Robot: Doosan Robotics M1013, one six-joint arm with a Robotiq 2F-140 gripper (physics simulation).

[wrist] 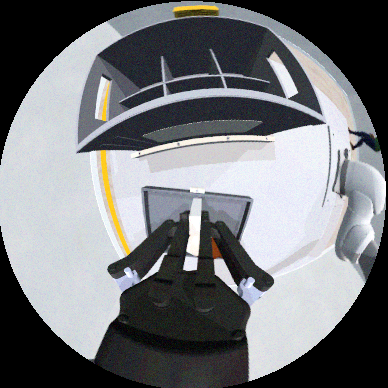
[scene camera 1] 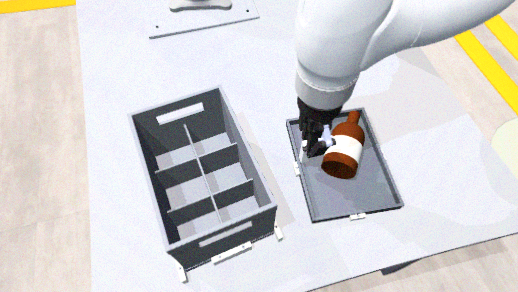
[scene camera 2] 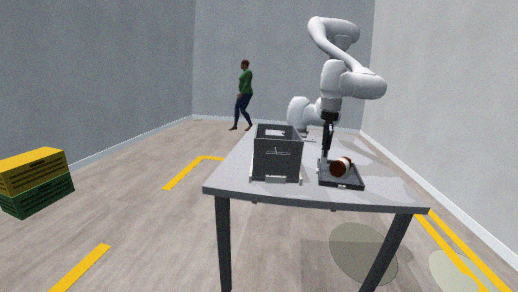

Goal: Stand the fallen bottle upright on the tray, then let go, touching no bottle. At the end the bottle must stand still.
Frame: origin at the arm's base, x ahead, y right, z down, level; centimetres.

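Seen in the pictures: gripper, fingertip midpoint: (wrist: 196, 205) (scene camera 1: 306, 158) (scene camera 2: 323, 163); arm's base at its link origin: (wrist: 340, 175).
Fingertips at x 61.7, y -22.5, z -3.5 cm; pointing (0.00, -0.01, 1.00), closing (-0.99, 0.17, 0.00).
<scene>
Offsets run from my fingertips to a thing's top centre. "*": to the spot under its first point.
The brown bottle with a white label {dx -3.8, dy -9.7, dz -3.1 cm} (scene camera 1: 344, 148) (scene camera 2: 341, 167) lies on its side in the grey tray {dx -0.3, dy -7.9, dz +2.2 cm} (scene camera 1: 372, 187) (scene camera 2: 356, 185) (wrist: 160, 207). In scene camera 1 its base faces the front and its neck reaches the tray's back rim. My gripper (scene camera 1: 303, 151) (scene camera 2: 324, 159) (wrist: 196, 205) is shut and empty, pointing down low over the tray's left side, left of the bottle. In the wrist view a brown patch of the bottle {* dx -5.9, dy -8.1, dz -2.3 cm} (wrist: 216, 248) shows beside the fingers; the rest is hidden. Whether the gripper touches the bottle I cannot tell.
A tall dark crate with dividers {dx +4.1, dy +21.6, dz -12.7 cm} (scene camera 1: 222, 239) (scene camera 2: 277, 165) (wrist: 200, 112) stands left of the tray. Small white blocks {* dx +18.0, dy +17.4, dz +1.8 cm} (scene camera 1: 231, 253) {* dx +12.6, dy -8.8, dz +3.3 cm} (scene camera 1: 357, 216) sit against crate and tray. The robot's base plate (scene camera 1: 205, 27) is at the back. A person in green (scene camera 2: 245, 82) is beyond the table.
</scene>
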